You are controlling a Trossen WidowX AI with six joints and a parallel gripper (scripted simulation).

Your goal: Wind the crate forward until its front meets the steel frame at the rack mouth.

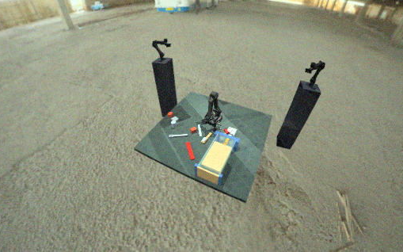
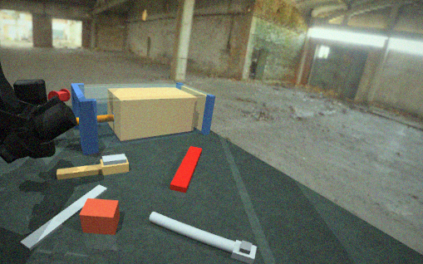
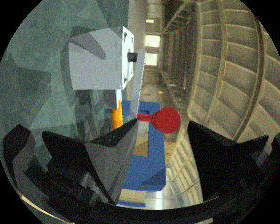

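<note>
Right now the red knob is 60 mm ahead of my gripper tip and 70 mm to the left of it. Round my gripper tip: wooden-handled tool: 100 mm ahead, 140 mm to the right, 120 mm below; winch: 60 mm behind, 100 mm to the left, 110 mm below; winch handle: 20 mm ahead, 80 mm to the left, 30 mm below.
</note>
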